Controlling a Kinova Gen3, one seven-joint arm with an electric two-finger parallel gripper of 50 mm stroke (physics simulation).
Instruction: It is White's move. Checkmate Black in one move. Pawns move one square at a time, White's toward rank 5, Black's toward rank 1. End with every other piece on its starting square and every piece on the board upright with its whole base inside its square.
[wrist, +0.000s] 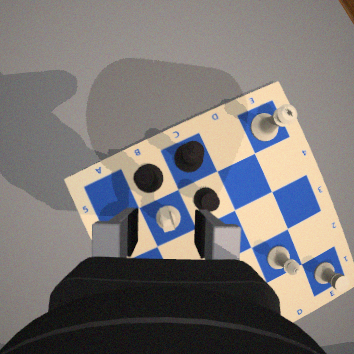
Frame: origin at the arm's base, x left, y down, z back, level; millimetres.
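Seen in the pictures: gripper, fingertip midpoint: (165, 225).
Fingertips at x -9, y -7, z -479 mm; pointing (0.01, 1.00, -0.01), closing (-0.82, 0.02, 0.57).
Pixels of each thing's top centre, then the offset from my fingertips to it. "spot": a spot on its surface instead.
- chessboard, surface spot: (284, 94) spot: dx -151, dy +70, dz -30 mm
- white piece with a ridged top, top centre: (166, 223) dx +2, dy +30, dz +3 mm
- taller black piece, top centre: (194, 149) dx -42, dy +6, dz -30 mm
- small black piece, top centre: (210, 201) dx -34, dy +37, dz +8 mm
- tall white piece with a marked top, top centre: (292, 110) dx -115, dy +6, dz -16 mm
- white round-headed piece, top centre: (297, 271) dx -61, dy +26, dz +91 mm
- flat-topped white piece, top centre: (341, 283) dx -92, dy +37, dz +134 mm
My gripper (165, 225) is open and empty above the chessboard (285, 93). In the wrist view its fingertips stand left and right of a white piece with a ridged top (168, 218) on blue B4, slightly below that piece's middle; the height gap is hard to judge. A black piece (148, 178) stands on B5, a taller black piece (189, 156) on C5 and a small black piece (206, 199) on C4. A tall white piece with a marked top (265, 126) stands on E5. The gripper hides the board's lower left part.
A white round-headed piece (278, 257) stands on D2. A flat-topped white piece (325, 273) stands on E1 at the board's right corner. The board lies tilted on a grey surface, with arm shadows across its upper left. A brown wooden edge (348, 9) shows at top right.
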